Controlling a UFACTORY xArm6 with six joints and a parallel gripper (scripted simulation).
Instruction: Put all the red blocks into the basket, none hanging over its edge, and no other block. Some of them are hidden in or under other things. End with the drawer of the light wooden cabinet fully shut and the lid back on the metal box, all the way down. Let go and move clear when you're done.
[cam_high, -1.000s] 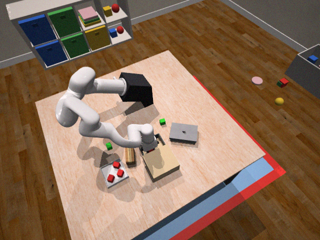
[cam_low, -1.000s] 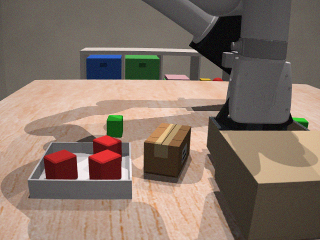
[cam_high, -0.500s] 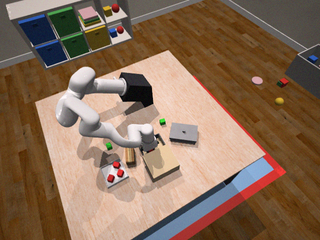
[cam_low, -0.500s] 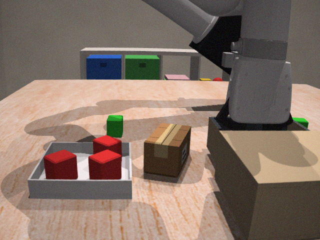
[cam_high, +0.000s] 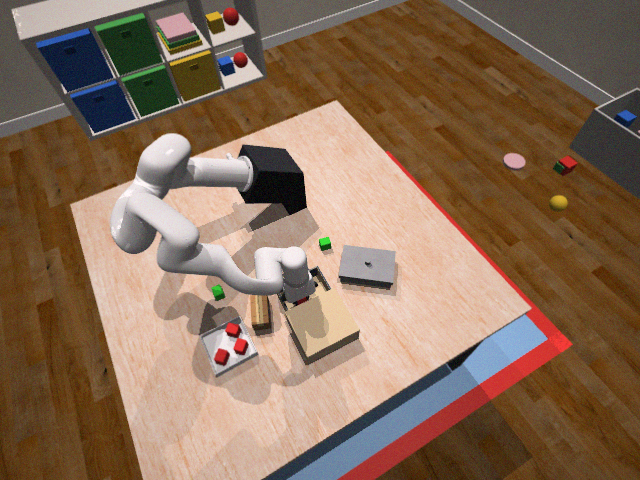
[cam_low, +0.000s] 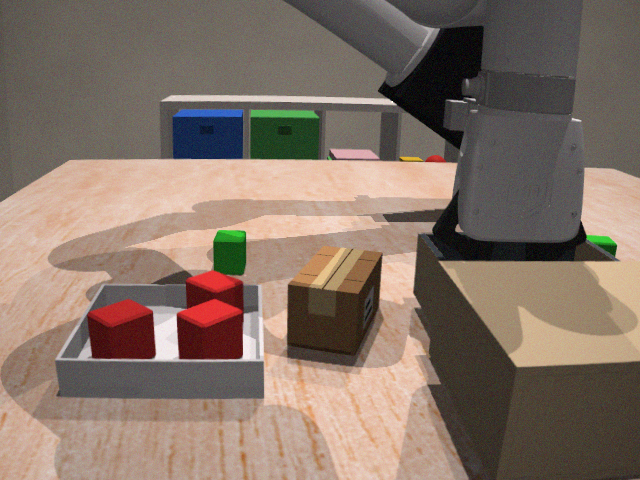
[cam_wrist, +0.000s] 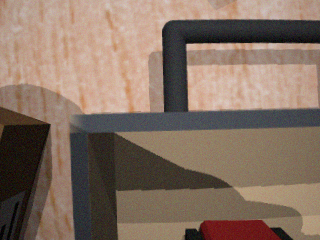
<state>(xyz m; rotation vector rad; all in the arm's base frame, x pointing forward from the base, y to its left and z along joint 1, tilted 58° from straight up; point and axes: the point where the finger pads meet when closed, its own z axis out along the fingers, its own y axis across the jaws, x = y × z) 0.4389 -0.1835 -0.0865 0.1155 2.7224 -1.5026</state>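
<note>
The drawer is 20 mm to the left of my hand and 10 mm behind it. From my hand the other things lie so: grey lid (270 mm to the left, 10 mm ahead, 10 mm above); light wooden cabinet (60 mm ahead, 20 mm to the left); cardboard box (140 mm to the right, 30 mm behind, 10 mm below).
</note>
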